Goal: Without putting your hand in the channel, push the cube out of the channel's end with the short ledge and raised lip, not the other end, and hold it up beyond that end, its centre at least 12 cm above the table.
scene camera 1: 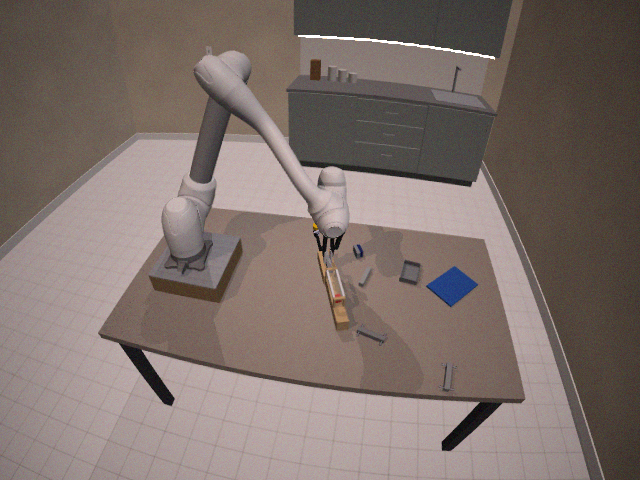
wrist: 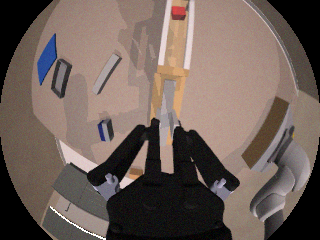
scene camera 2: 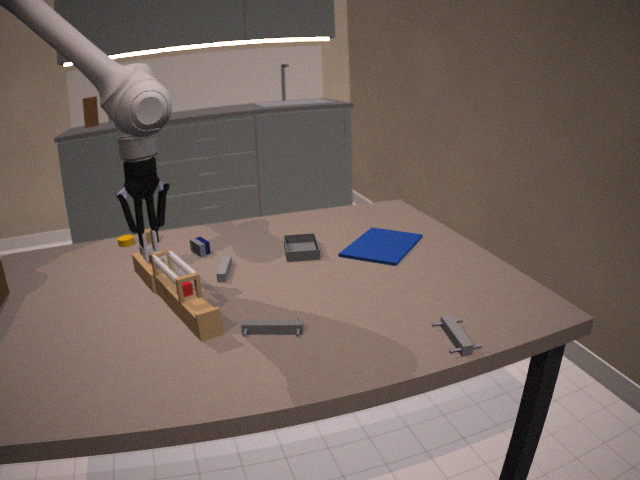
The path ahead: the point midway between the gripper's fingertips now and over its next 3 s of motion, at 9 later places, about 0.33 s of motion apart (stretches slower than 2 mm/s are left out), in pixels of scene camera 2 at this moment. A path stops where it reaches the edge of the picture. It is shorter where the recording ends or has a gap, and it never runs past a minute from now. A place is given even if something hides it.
The gripper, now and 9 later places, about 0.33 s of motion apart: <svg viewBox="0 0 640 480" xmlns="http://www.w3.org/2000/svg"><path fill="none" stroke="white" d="M151 258L151 258L154 261L157 264L159 265L159 266L159 265L157 248L155 237L170 233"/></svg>
